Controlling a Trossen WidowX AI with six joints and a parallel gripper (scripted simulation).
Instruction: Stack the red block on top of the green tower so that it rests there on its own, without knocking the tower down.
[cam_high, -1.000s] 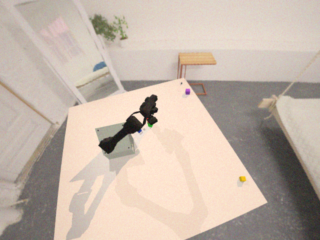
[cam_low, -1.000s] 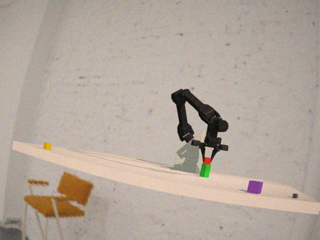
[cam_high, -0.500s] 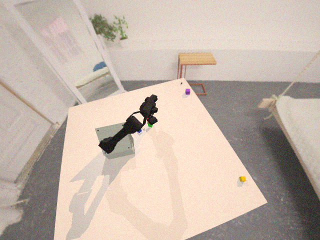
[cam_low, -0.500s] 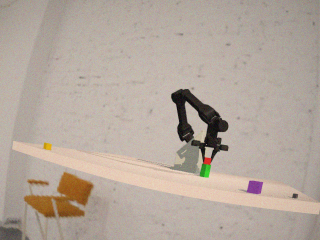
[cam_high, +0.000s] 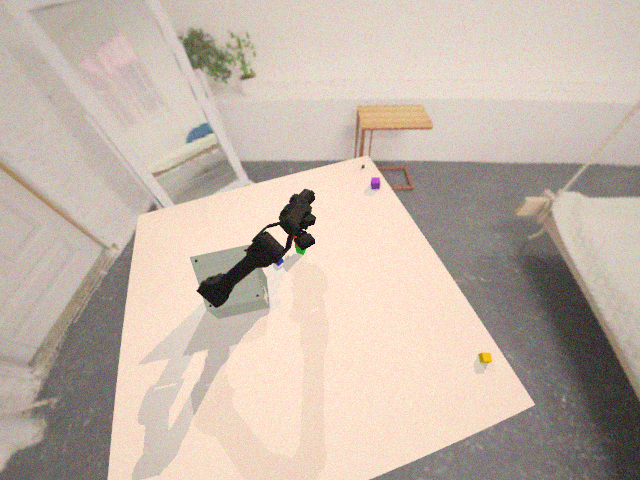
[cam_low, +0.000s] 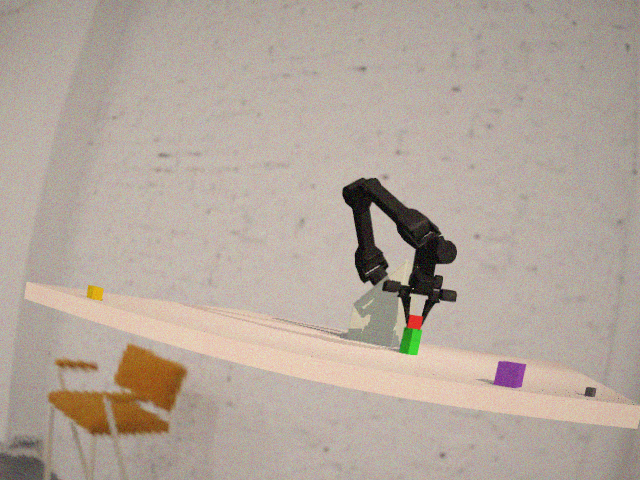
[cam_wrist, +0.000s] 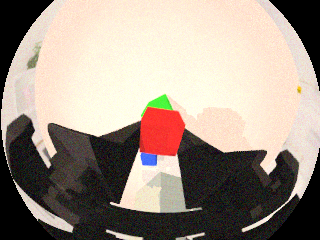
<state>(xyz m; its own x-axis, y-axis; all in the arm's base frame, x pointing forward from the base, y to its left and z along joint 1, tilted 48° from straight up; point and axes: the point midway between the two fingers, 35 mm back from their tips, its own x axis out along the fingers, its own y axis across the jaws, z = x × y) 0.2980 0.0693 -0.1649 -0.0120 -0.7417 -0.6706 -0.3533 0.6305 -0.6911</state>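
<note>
Now: gripper tip 1 cm below the red block. The rest, counted from my gripper tip: yellow block (52 cm ahead, 58 cm to the right, 6 cm below); purple block (45 cm ahead, 29 cm to the left, 5 cm below); small blue block (10 cm behind, 3 cm to the right, 6 cm below).
</note>
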